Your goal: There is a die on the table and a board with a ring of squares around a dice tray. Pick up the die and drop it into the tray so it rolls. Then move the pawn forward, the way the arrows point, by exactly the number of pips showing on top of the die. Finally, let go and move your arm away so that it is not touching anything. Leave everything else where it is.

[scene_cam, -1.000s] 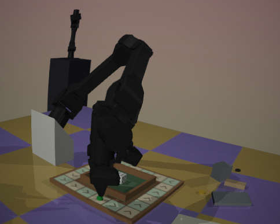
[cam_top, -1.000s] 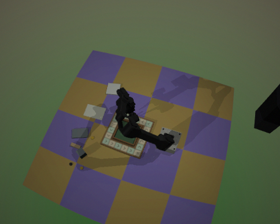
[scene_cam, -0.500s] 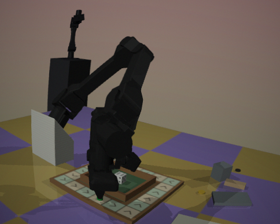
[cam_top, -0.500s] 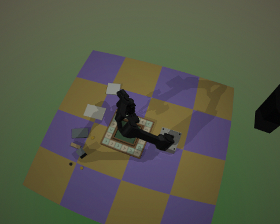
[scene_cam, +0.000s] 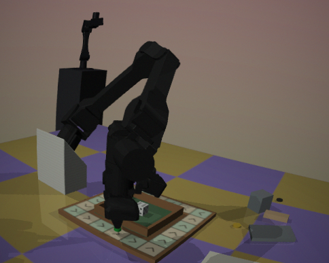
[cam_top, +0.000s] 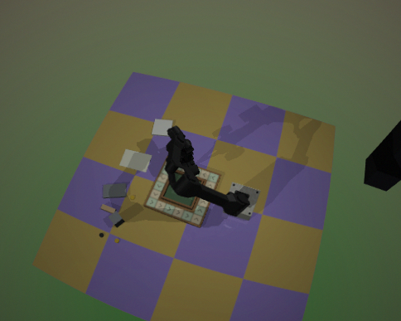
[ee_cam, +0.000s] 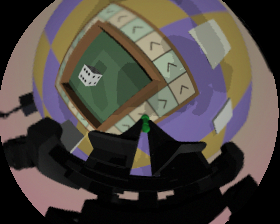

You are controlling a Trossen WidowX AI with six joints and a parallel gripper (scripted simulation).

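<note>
Right now my gripper tip is 2 cm past the white die, 12 cm to the right of it and 1 cm above it. Also, from my gripper tip: grey slab (29 cm ahead, 24 cm to the left, 3 cm below); then green sunken tray (2 cm behind, 11 cm to the left, 3 cm below); then green pawn (1 cm above).
</note>
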